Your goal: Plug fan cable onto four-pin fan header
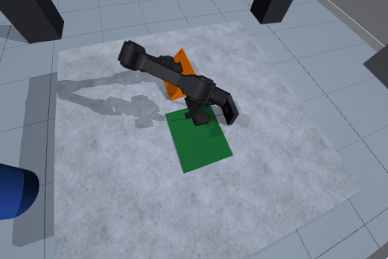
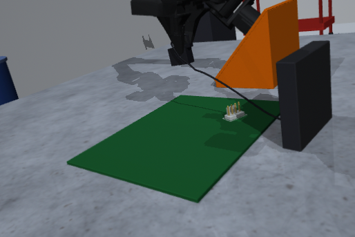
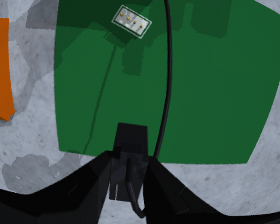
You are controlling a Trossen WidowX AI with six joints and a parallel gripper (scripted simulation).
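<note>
Right now the green board is 14 cm below my gripper tip, 6 cm ahead of it and 2 cm to the left of it. From my gripper tip the other things lie so: black fan 19 cm to the left, 6 cm below, 1 cm behind; then white four-pin fan header 12 cm below, 8 cm to the left, 1 cm behind; then black fan plug 1 cm to the right, 1 cm below.
</note>
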